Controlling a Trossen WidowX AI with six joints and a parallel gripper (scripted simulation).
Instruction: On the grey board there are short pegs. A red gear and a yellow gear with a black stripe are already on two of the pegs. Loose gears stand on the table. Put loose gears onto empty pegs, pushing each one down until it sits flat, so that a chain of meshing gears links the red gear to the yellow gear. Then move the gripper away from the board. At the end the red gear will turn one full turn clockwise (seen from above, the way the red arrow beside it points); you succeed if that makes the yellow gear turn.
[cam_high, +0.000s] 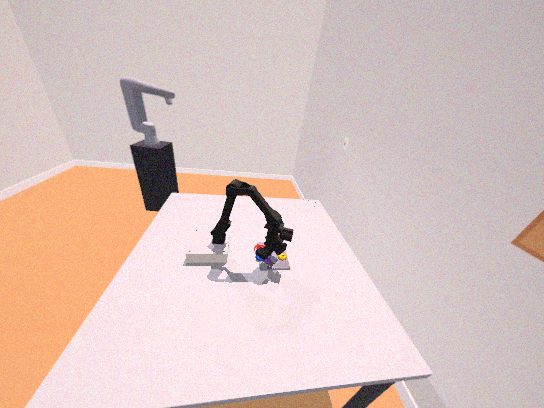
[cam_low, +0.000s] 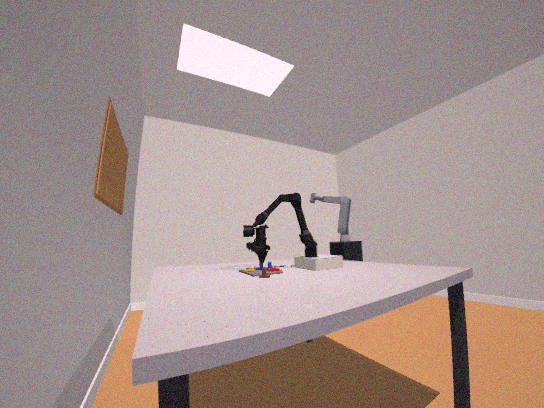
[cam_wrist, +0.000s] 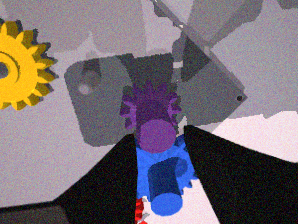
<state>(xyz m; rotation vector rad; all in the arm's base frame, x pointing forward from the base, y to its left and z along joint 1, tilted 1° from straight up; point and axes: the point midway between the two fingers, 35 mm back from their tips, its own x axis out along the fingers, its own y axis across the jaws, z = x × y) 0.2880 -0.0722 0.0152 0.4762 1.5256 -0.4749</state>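
My gripper tip is 20 mm above the purple gear. The rest, counted from my gripper tip: blue gear: 40 mm behind, 30 mm to the left, 20 mm below; then yellow gear: 90 mm ahead, 40 mm to the left, 20 mm below; then red gear: 90 mm to the left, 40 mm behind, 30 mm below.
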